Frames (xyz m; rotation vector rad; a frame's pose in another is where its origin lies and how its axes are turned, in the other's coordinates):
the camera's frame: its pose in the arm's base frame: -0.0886 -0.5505 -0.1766 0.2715 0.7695 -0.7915
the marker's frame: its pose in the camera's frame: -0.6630 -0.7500 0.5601 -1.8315 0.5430 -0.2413
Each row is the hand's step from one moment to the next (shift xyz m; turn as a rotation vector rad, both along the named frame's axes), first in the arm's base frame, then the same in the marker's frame.
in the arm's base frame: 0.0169 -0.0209 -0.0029 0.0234 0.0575 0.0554
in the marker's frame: 0.0174 -0.0206 0.0018 -0.0799 -0.0197 0.0122
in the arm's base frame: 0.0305 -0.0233 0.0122 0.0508 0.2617 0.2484
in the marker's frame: 0.0091 -0.0392 0.0005 -0.3609 -0.0448 0.0222
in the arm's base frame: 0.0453 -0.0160 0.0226 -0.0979 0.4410 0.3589
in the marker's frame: -0.0033 -0.0524 0.0076 -0.5674 0.0942 -0.0448
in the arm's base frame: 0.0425 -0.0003 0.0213 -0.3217 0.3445 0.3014
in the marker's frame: -0.0142 -0.0430 0.0146 -0.4558 0.2528 -0.2033
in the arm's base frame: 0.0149 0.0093 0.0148 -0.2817 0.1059 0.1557
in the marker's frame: -0.0169 -0.0145 0.0057 -0.1810 0.1889 -0.2153
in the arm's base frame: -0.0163 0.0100 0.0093 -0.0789 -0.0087 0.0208
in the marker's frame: -0.0136 0.0124 -0.0106 -0.0069 0.0473 -0.0667
